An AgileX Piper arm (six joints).
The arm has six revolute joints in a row. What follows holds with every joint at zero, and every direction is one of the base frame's. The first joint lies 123 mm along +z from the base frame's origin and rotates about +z. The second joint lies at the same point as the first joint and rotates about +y. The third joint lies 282.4 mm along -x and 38.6 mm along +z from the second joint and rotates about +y. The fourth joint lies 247.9 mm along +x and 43.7 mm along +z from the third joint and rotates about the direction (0.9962, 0, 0.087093). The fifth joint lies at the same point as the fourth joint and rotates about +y. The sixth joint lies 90.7 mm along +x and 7.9 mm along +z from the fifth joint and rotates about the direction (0.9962, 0, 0.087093). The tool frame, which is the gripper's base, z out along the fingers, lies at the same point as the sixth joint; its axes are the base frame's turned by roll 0, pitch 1.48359 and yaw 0 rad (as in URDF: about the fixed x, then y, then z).
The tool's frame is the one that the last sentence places.
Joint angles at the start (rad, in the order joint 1, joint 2, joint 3, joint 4, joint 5, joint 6):
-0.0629, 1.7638, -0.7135, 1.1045, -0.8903, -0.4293
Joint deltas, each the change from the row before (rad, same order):
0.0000, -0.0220, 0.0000, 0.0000, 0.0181, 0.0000
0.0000, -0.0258, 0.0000, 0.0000, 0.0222, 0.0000
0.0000, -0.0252, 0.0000, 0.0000, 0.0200, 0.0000
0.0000, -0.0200, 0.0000, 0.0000, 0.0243, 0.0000
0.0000, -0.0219, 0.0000, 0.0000, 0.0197, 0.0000
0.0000, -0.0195, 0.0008, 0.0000, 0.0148, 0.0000
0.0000, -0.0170, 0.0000, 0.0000, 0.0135, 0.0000
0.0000, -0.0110, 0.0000, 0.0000, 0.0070, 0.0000
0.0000, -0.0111, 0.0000, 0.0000, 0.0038, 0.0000
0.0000, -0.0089, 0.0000, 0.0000, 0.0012, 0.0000
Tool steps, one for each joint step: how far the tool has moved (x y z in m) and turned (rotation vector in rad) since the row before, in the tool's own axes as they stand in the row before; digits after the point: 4 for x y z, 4 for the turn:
-0.0048, 0.0008, -0.0029, -0.0148, 0.0023, 0.0152
-0.0055, 0.0010, -0.0035, -0.0181, 0.0034, 0.0175
-0.0055, 0.0009, -0.0035, -0.0173, 0.0016, 0.0168
-0.0036, 0.0011, -0.0029, -0.0175, 0.0088, 0.0130
-0.0045, 0.0010, -0.0033, -0.0165, 0.0033, 0.0140
-0.0040, 0.0007, -0.0030, -0.0135, 0.0009, 0.0117
-0.0036, 0.0008, -0.0027, -0.0124, 0.0008, 0.0105
-0.0024, 0.0005, -0.0017, -0.0074, -0.0011, 0.0067
-0.0027, 0.0004, -0.0018, -0.0061, -0.0041, 0.0067
-0.0023, 0.0002, -0.0014, -0.0041, -0.0050, 0.0054

